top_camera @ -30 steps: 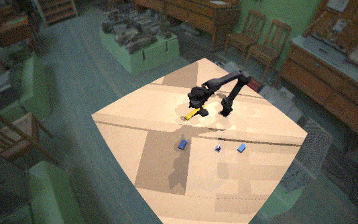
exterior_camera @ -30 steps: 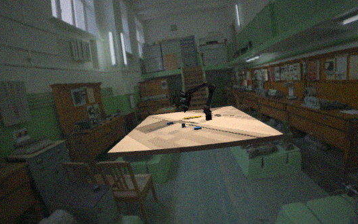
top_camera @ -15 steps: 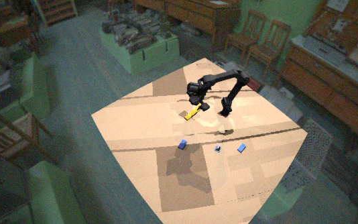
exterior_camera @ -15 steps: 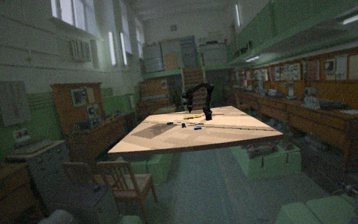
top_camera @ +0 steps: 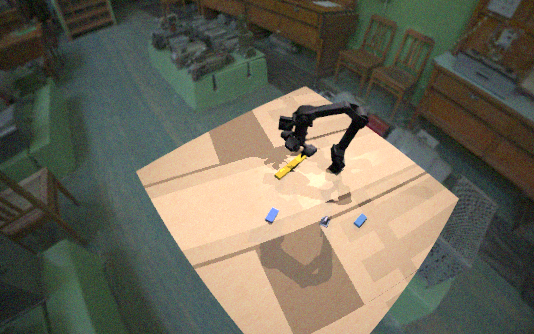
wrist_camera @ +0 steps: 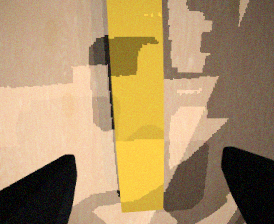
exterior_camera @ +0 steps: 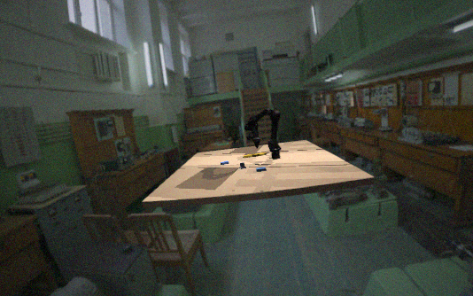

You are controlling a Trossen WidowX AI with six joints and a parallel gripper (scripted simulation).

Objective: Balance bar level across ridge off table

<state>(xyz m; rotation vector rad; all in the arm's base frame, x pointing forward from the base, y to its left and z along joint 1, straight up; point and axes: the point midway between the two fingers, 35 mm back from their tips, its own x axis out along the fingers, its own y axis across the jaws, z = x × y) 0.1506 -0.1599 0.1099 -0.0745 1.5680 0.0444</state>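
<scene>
Right now the bar is 3 cm ahead of my gripper tip and 7 cm below it. Round my gripper tip: ridge (13 cm ahead, 33 cm to the left, 4 cm below).
</scene>
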